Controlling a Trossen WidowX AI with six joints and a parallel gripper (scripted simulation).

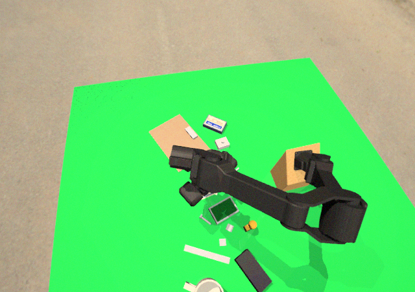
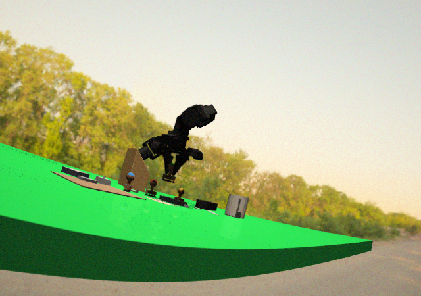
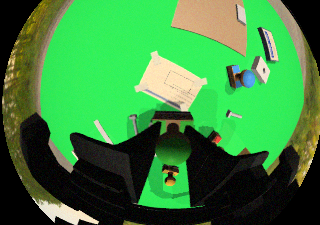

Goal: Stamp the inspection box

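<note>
Now: gripper tip 100 mm above the card, 20 mm to the left of it and 20 mm short of it. Also, from my gripper tip: green-knobbed stamp right at my gripper tip; red-knobbed stamp 120 mm behind, 80 mm below; ink pad 90 mm below, 70 mm to the left, 50 mm behind.
</note>
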